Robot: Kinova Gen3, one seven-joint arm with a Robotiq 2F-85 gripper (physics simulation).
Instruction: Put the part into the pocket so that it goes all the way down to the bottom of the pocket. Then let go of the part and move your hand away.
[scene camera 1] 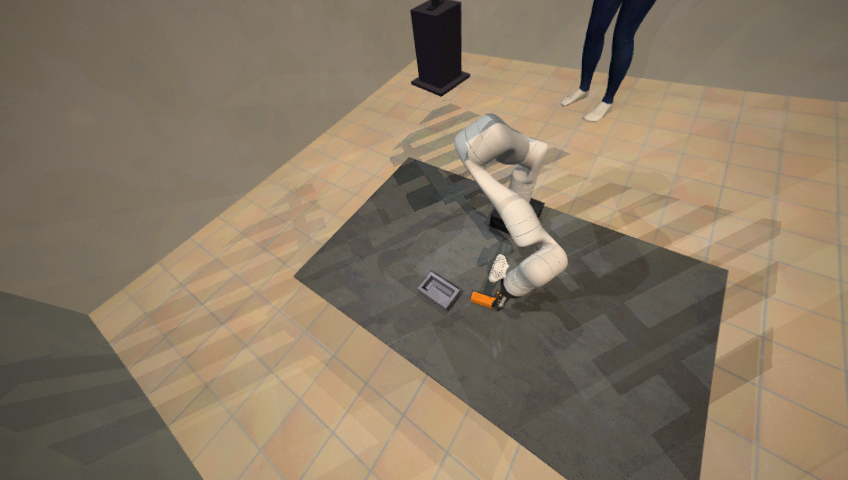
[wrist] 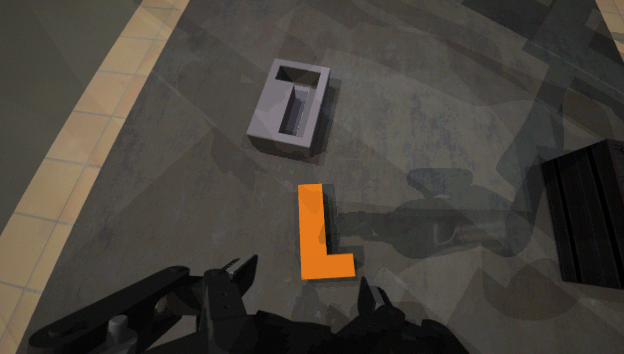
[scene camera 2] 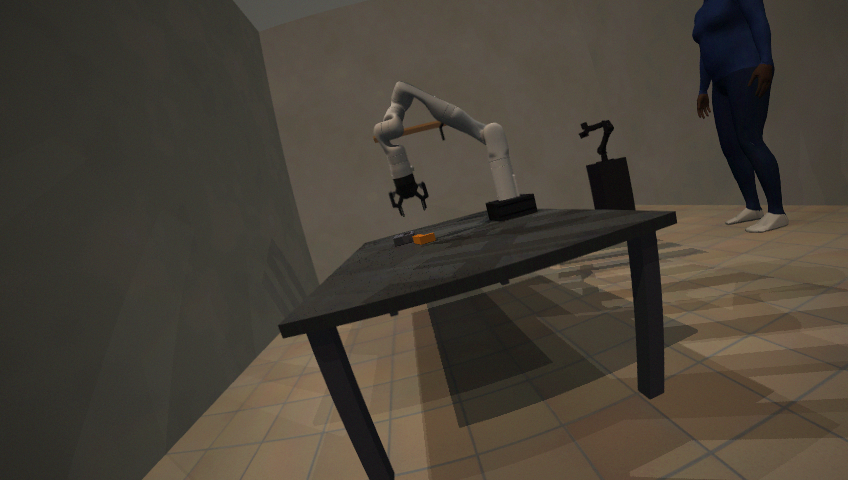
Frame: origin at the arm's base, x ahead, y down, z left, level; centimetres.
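Seen in the pictures: gripper, fingertip midpoint: [scene camera 1: 499, 294] [wrist: 306, 278] [scene camera 2: 414, 213]; arm's base, origin of the base link: [scene camera 2: 508, 198].
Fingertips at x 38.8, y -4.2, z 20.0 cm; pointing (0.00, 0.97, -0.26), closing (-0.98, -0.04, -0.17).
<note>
Offsets run from my fingertips to a thing's top centre. Level surfaces: height alone.
The part is an orange L-shaped block @[dx -0.4, dy +9.2, dz -4.7 cm] [scene camera 1: 482, 298] [scene camera 2: 424, 239] [wrist: 312, 220], lying flat on the table, apart from the pocket block. In the wrist view its foot is at the near end, pointing right. The grey block @[dx +10.2, dy +8.5, dz -20.1 cm] [scene camera 1: 436, 302] [scene camera 2: 402, 240] [wrist: 269, 112] holds an empty L-shaped pocket. In the wrist view it lies beyond the part; the pocket's short arm is at the far end, pointing left. My gripper [scene camera 1: 501, 299] [scene camera 2: 413, 211] [wrist: 306, 278] is open and empty, fingers pointing down. It hangs above the table, higher than the part and the grey block, touching neither.
The dark table @[dy +12.2 cm] [scene camera 1: 380, 237] [scene camera 2: 476, 261] carries the arm's black base [scene camera 2: 511, 206] [wrist: 585, 215], which is to the right in the wrist view. A black pedestal [scene camera 1: 437, 47] [scene camera 2: 609, 184] and a standing person [scene camera 1: 612, 53] [scene camera 2: 743, 101] are off the table.
</note>
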